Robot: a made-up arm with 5 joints. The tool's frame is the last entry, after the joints.
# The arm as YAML. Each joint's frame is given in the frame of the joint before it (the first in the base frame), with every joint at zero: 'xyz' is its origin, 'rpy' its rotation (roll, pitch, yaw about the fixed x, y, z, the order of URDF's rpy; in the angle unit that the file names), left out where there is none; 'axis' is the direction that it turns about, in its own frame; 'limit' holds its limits. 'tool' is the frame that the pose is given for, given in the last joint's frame.
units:
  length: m
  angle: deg
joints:
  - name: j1
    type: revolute
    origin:
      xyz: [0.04, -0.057, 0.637]
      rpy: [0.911, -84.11, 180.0]
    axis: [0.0, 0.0, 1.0]
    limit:
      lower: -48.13
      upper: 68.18
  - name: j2
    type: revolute
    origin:
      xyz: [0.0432, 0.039, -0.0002]
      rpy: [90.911, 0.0, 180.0]
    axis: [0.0, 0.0, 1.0]
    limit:
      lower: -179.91
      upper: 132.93
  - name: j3
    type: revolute
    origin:
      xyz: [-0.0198, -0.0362, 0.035]
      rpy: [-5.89, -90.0, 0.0]
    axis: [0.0, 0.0, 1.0]
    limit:
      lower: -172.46
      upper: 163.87
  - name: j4
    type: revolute
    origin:
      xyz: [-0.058, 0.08, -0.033]
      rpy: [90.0, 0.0, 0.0]
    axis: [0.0, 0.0, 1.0]
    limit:
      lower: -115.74
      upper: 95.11
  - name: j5
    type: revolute
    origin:
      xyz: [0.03, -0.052, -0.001]
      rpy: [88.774, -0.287, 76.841]
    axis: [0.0, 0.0, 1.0]
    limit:
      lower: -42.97
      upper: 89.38
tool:
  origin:
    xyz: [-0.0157, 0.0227, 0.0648]
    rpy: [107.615, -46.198, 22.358]
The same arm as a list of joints. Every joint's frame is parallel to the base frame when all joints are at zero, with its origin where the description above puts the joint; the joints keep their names.
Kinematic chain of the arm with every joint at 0, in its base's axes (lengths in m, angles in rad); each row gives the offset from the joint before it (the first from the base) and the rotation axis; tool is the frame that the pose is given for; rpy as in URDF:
j1: xyz 0.04 -0.057 0.637 axis 0.994596 0.0159 0.1026
j2: xyz -0.004 -0.039 0.043 axis -y
j3: xyz -0.038 -0.035 0.016 axis +z
j4: xyz 0.08 0.058 -0.033 axis -x
j5: xyz 0.001 -0.03 -0.052 axis -0.0214 -0.973496 -0.227699
tool: xyz -0.024 -0.059 -0.03 rpy -0.8333 -0.4768 -1.8936
Joint limits (rad, base to tool): -0.84..1.19 -3.14..2.3201 -3.01..2.8601 -2.02..1.66 -0.75..1.56

